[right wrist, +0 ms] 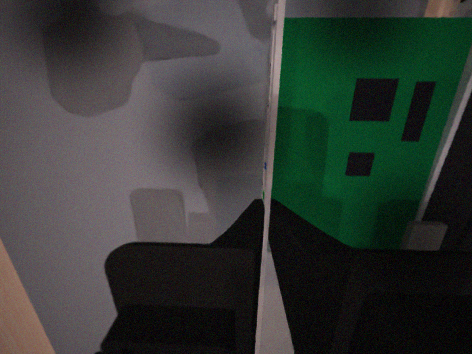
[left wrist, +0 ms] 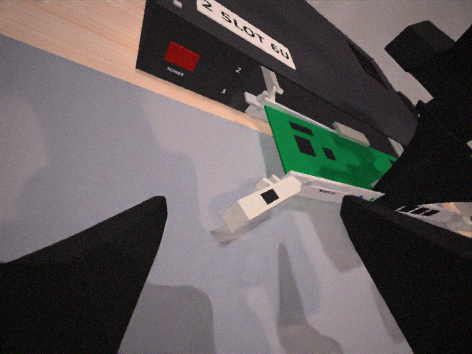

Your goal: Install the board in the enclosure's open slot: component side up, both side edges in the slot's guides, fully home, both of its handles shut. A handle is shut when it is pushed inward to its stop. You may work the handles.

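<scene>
The green board is held in front of the dark enclosure, dark chips facing up. Its rear edge, with a grey connector, is near the enclosure's front; most of the board shows outside it. Its pale front panel faces away from the enclosure. One pale handle angles outward from the panel's end; the other handle is not clear. My right gripper is shut on the front panel. My left gripper is open and empty, with the handle ahead between its fingers in view.
The enclosure has a red power switch and slot numbers 1 and 2. Pale latch-like parts show at its front beside the numbers. The right arm crosses the right side of the left wrist view. A grey mat lies before the enclosure.
</scene>
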